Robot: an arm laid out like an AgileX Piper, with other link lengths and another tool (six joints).
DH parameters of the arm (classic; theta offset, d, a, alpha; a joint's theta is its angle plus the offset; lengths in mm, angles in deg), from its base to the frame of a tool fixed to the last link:
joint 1: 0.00 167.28 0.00 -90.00
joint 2: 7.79 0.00 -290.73 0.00
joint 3: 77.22 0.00 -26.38 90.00
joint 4: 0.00 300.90 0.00 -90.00
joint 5: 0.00 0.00 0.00 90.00
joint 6: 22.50 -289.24 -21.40 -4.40
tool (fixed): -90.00 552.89 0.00 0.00
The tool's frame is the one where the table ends.
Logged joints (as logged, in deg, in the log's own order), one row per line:
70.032 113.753 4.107 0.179 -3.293 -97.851
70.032 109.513 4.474 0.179 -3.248 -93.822
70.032 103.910 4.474 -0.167 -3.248 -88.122
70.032 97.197 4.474 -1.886 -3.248 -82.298
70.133 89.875 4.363 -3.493 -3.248 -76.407
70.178 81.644 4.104 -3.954 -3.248 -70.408
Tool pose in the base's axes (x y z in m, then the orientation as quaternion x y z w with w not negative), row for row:
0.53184 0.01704 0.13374 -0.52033 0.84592 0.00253 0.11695
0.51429 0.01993 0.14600 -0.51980 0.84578 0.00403 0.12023
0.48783 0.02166 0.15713 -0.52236 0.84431 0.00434 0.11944
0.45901 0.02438 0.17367 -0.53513 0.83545 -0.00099 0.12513
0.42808 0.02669 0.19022 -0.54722 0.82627 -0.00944 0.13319
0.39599 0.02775 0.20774 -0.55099 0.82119 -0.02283 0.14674
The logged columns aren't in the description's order. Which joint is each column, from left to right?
Columns, left to right: joint 5, joint 2, joint 4, joint 6, joint 1, joint 3.
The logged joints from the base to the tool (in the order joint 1, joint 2, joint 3, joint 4, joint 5, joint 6), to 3 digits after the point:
-3.293 113.753 -97.851 4.107 70.032 0.179
-3.248 109.513 -93.822 4.474 70.032 0.179
-3.248 103.910 -88.122 4.474 70.032 -0.167
-3.248 97.197 -82.298 4.474 70.032 -1.886
-3.248 89.875 -76.407 4.363 70.133 -3.493
-3.248 81.644 -70.408 4.104 70.178 -3.954

